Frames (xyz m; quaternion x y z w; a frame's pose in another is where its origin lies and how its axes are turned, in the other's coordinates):
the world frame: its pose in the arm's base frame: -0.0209 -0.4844 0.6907 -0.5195 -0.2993 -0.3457 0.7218
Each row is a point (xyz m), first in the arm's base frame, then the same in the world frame.
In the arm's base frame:
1: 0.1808 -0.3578 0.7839
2: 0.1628 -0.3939 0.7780
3: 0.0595 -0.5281 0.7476
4: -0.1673 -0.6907 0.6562
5: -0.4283 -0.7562 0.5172
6: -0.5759 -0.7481 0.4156
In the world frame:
1: 0.1673 0.1408 0.1326
2: 0.1589 0.1214 0.0977
3: 0.1000 0.0246 -0.0317
4: -0.0737 -0.1455 -0.1964
5: -0.3232 -0.2959 -0.2792
6: -0.4910 -0.3585 -0.2892

